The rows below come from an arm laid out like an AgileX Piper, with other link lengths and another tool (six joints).
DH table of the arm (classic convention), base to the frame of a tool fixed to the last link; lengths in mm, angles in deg. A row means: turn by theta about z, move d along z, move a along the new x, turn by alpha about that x. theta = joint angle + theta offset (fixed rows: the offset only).
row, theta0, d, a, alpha
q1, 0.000, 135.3, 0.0, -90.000
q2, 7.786, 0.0, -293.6, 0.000
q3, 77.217, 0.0, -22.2, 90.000
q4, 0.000, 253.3, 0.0, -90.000
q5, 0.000, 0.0, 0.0, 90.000
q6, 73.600, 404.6, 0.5, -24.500
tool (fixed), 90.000, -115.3, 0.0, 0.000
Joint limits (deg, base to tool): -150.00..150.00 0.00..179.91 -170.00..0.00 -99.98..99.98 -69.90..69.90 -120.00..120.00
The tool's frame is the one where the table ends.
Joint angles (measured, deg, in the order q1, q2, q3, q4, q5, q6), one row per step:
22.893 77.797 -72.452 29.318 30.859 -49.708
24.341 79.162 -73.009 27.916 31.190 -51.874
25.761 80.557 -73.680 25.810 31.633 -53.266
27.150 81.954 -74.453 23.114 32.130 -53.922
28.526 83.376 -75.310 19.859 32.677 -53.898
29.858 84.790 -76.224 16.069 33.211 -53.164
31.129 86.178 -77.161 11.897 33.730 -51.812
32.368 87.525 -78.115 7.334 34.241 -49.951
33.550 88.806 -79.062 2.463 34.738 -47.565
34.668 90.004 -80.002 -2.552 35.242 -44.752
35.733 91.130 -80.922 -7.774 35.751 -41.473
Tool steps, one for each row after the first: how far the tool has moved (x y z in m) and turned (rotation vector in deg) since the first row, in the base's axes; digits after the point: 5 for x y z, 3 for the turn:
0.00033 0.00811 -0.00798 -3.197 -0.783 2.629
0.00091 0.01467 -0.01638 -6.494 -1.441 4.987
0.00195 0.01976 -0.02465 -9.803 -2.017 7.028
0.00355 0.02344 -0.03289 -13.158 -2.509 8.762
0.00606 0.02542 -0.04058 -16.499 -2.968 10.074
0.00945 0.02590 -0.04751 -19.751 -3.393 10.955
0.01372 0.02506 -0.05330 -22.980 -3.886 11.461
0.01886 0.02296 -0.05766 -26.082 -4.438 11.526
0.02462 0.02002 -0.06034 -28.954 -5.049 11.179
0.03104 0.01627 -0.06133 -31.610 -5.743 10.398

